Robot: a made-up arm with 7 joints.
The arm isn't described. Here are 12 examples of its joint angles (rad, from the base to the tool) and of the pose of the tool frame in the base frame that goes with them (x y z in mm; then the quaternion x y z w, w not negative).
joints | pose
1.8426 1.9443 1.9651 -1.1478 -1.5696 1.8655 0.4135 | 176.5 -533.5 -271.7 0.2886 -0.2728 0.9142 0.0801
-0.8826 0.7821 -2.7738 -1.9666 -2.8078 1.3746 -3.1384 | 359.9 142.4 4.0 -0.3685 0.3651 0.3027 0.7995
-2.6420 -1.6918 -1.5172 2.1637 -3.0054 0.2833 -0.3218 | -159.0 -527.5 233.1 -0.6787 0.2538 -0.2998 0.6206
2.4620 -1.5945 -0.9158 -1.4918 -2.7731 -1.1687 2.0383 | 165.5 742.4 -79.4 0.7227 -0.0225 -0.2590 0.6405
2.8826 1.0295 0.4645 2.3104 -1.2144 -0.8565 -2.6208 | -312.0 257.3 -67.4 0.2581 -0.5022 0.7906 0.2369
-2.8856 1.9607 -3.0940 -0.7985 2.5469 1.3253 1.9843 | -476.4 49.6 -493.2 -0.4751 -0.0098 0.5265 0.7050
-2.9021 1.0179 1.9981 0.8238 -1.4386 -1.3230 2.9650 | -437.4 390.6 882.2 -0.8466 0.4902 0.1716 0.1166
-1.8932 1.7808 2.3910 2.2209 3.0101 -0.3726 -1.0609 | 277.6 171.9 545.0 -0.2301 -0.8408 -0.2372 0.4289
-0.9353 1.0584 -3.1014 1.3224 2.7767 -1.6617 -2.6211 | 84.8 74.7 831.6 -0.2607 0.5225 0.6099 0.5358
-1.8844 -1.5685 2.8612 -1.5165 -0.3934 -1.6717 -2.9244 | -93.2 -356.3 641.1 0.4162 0.4985 -0.1486 0.7457
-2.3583 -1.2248 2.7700 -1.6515 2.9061 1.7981 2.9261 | -71.5 -212.5 651.8 0.3861 -0.1521 0.8764 0.2443
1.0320 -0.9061 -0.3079 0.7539 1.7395 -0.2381 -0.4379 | -105.8 451.9 1075.4 0.4643 -0.8527 0.0973 0.2187
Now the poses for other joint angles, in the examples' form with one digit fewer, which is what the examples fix.
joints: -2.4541 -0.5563 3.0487 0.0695 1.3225 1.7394 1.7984
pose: 320 -458 909 -0.365 -0.453 -0.801 0.141
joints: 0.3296 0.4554 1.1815 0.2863 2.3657 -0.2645 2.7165
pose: 438 -356 1088 -0.888 0.168 0.350 0.245
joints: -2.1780 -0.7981 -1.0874 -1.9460 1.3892 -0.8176 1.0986
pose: 577 -50 100 -0.210 -0.018 0.818 0.535
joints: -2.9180 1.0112 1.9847 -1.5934 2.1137 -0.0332 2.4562
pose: -598 -462 218 -0.178 0.534 0.583 0.585
